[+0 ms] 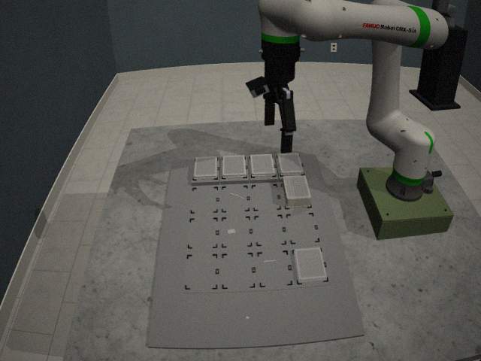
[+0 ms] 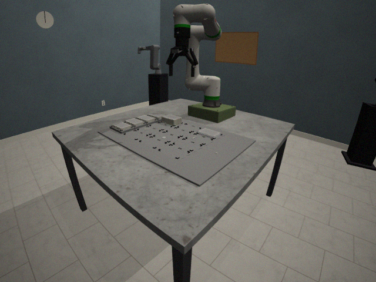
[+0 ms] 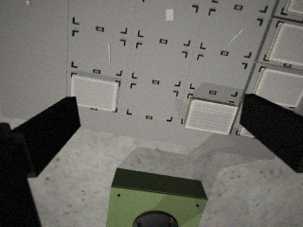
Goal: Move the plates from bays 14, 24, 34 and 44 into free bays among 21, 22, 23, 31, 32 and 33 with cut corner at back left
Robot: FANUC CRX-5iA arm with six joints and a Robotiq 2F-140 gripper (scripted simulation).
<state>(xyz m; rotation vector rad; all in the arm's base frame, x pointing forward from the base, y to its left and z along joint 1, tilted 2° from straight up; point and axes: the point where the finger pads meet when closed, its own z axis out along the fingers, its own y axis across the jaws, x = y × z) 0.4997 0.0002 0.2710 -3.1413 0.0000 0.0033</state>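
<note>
Right now the sealed deep-well block is 34 cm below my hand, 15 cm to the right of it and 12 cm behind it. Also, from my hand: white pointed piece (36 cm below, 12 cm to the left, 4 cm ahead).
</note>
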